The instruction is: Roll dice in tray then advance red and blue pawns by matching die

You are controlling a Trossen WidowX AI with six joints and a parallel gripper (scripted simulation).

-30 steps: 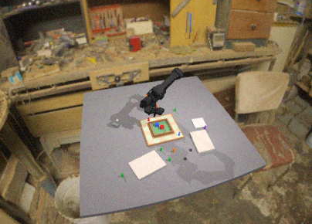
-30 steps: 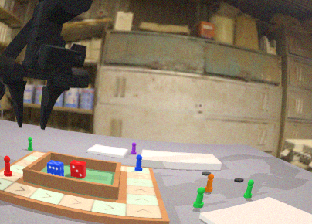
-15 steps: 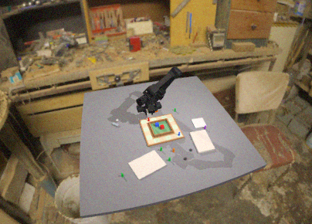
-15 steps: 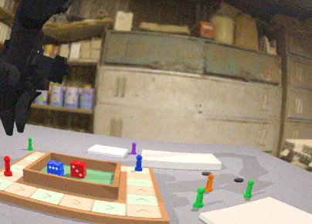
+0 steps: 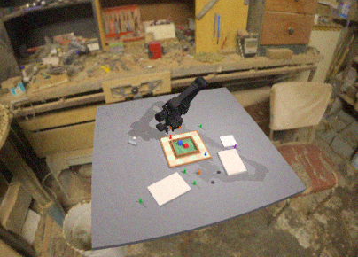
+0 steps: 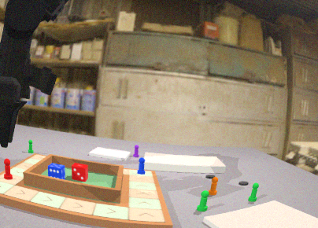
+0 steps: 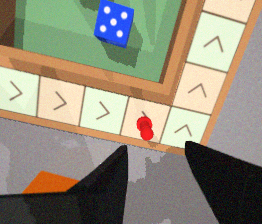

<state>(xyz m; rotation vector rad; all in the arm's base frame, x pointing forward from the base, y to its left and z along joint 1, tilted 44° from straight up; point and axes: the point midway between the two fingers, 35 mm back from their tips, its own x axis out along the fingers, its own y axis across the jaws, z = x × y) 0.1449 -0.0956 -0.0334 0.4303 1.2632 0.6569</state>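
My gripper tip is now 4 cm above the red pawn. From my gripper tip the other things lie so: purple pawn (25 cm ahead, 39 cm to the left, 5 cm below); then blue pawn (24 cm ahead, 16 cm to the left, 4 cm below); then orange pawn (36 cm ahead, 6 cm to the left, 5 cm below).
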